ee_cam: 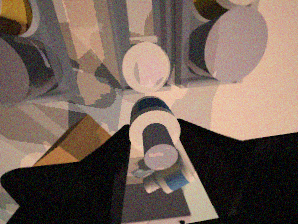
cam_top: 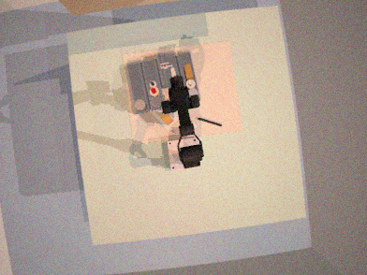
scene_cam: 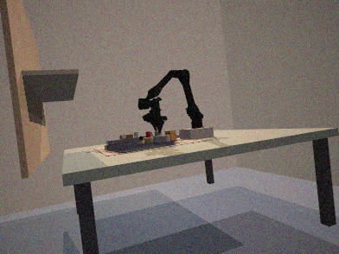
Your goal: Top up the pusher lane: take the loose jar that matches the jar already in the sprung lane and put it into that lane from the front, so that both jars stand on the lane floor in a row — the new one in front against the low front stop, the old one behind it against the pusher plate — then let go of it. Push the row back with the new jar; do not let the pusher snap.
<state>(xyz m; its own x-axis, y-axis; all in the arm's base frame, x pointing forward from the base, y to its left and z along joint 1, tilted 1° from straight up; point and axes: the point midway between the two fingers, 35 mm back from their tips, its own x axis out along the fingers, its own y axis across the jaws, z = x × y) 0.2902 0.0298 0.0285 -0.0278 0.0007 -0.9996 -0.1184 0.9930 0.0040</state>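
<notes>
The orange-brown block lies 80 mm to the left of my gripper tip, 50 mm behind it and 30 mm below it. The rest, counted from my gripper tip: dark stick 160 mm to the right, 90 mm behind, 60 mm below.
</notes>
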